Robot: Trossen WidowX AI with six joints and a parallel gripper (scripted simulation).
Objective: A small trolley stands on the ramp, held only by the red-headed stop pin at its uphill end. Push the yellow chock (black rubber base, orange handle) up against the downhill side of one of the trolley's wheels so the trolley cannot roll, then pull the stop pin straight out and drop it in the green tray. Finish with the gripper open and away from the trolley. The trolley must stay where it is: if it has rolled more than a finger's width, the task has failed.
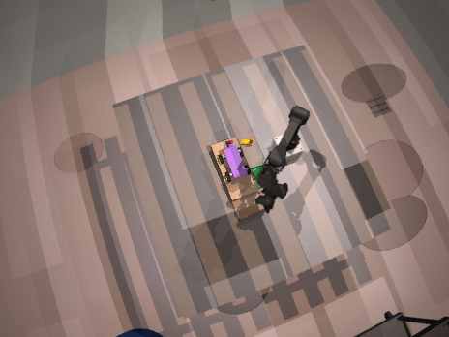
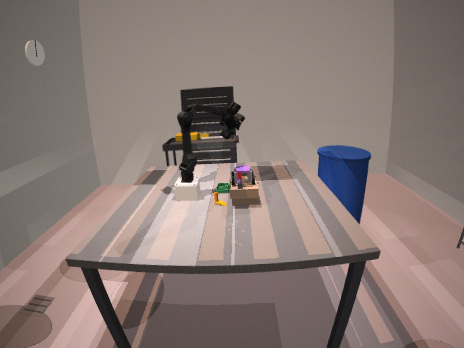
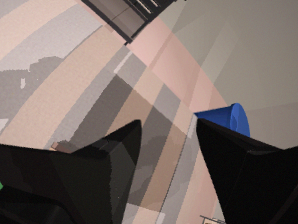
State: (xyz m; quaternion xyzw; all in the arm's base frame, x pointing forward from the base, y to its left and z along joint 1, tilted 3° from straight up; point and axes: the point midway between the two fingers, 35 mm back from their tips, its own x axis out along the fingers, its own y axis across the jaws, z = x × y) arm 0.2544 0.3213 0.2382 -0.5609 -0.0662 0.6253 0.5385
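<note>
Now: the yellow chock 7 cm behind my gripper tip, 45 cm to the right of it and 29 cm below it. Round my gripper tip: purple trolley 5 cm ahead, 32 cm to the right, 20 cm below; tan ramp 5 cm ahead, 32 cm to the right, 26 cm below; green tray 8 cm behind, 24 cm to the right, 32 cm below.
</note>
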